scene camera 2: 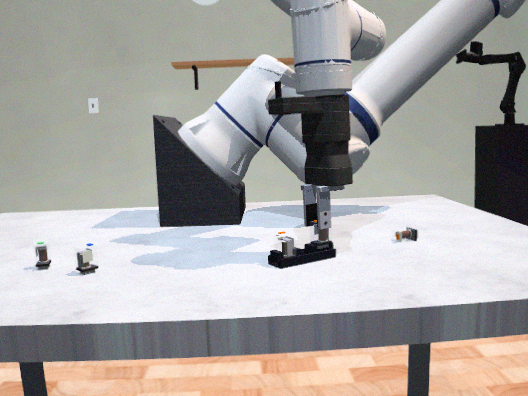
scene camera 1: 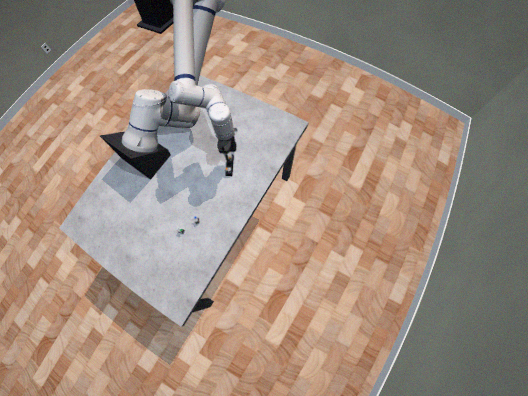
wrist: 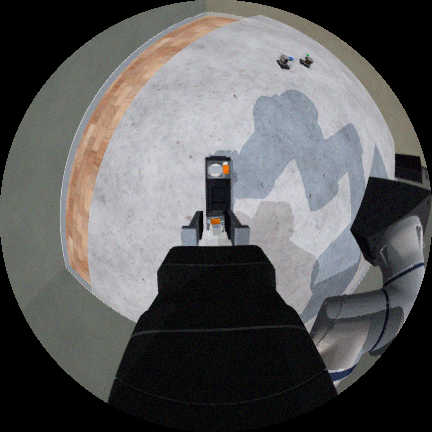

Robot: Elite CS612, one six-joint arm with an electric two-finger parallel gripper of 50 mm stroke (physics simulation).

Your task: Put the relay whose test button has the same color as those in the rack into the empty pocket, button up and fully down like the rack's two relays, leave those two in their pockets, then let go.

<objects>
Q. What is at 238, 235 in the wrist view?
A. The gripper.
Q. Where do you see a black rack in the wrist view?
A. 217, 190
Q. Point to a black rack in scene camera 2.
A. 310, 253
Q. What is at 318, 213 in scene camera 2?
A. The gripper.
</objects>
